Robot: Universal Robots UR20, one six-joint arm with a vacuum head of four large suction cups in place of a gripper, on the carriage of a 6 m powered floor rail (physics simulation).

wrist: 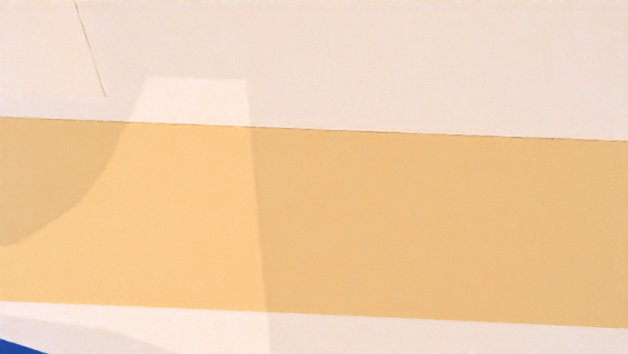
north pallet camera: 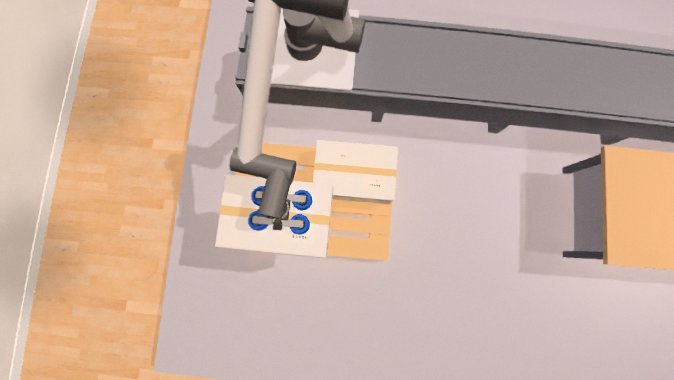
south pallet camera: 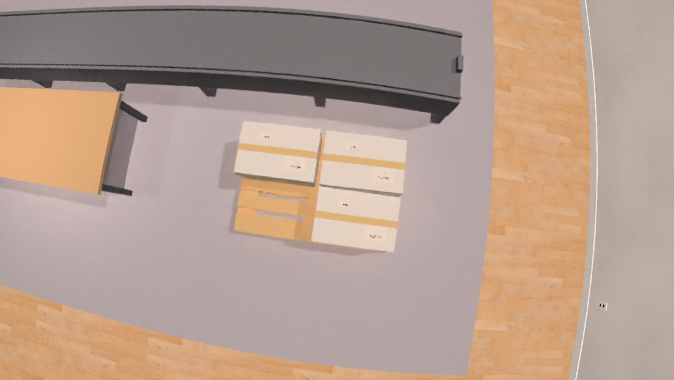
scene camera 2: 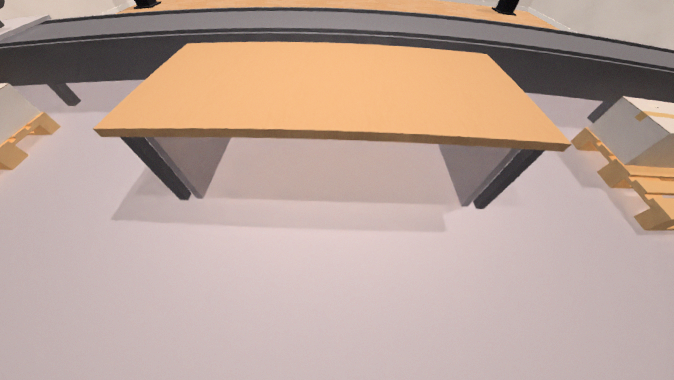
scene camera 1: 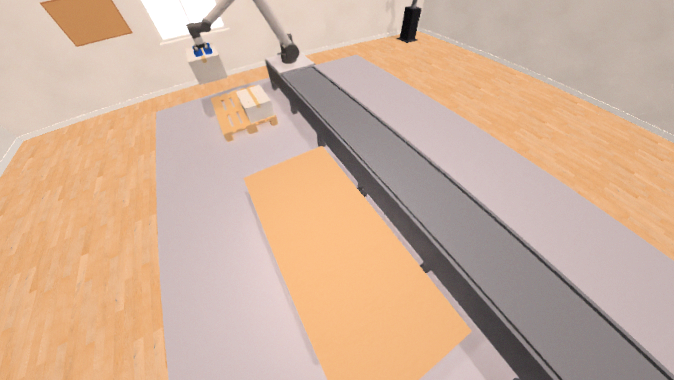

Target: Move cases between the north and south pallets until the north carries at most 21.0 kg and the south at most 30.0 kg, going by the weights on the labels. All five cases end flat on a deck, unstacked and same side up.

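Places are measured from the arm's base along level axes (x ahead, y left, z up), in metres.
Pixels of known places: hand, its tool point: (wrist: 322,250); arm's base, origin of its link: (north pallet camera: 304,44) (scene camera 1: 289,60).
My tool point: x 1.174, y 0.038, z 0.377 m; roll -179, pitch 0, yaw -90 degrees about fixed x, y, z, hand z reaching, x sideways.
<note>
Ahead of a thing's pixels: the offset from my tool point to its middle. Level surfaces: height alone.
My suction head (scene camera 1: 203,50) (north pallet camera: 280,210) is on the top of a white taped case @(0.027 m ahead, 0.032 m right, 0.124 m down) (scene camera 1: 209,69) (north pallet camera: 235,232) and holds it level, high above the outer left part of the north pallet (scene camera 1: 231,120) (north pallet camera: 357,250). The held case's top and tape fill the wrist view. Another white case @(0.376 m back, 0.383 m left, 0.679 m down) (scene camera 1: 258,104) (north pallet camera: 356,170) lies flat on the north pallet, on the rail side nearer the table. On the south pallet (south pallet camera: 272,229) three cases lie flat: one case (south pallet camera: 277,152), a second (south pallet camera: 364,162) and a third (south pallet camera: 356,219). The label weights are too small to read.
The dark floor rail (scene camera 1: 400,165) (north pallet camera: 475,70) (south pallet camera: 225,45) runs beside both pallets, with the arm's white carriage (north pallet camera: 320,75) at its north end. A wooden table @(0.417 m down) (scene camera 1: 350,260) (scene camera 2: 330,90) (north pallet camera: 640,210) (south pallet camera: 55,135) stands between the pallets.
</note>
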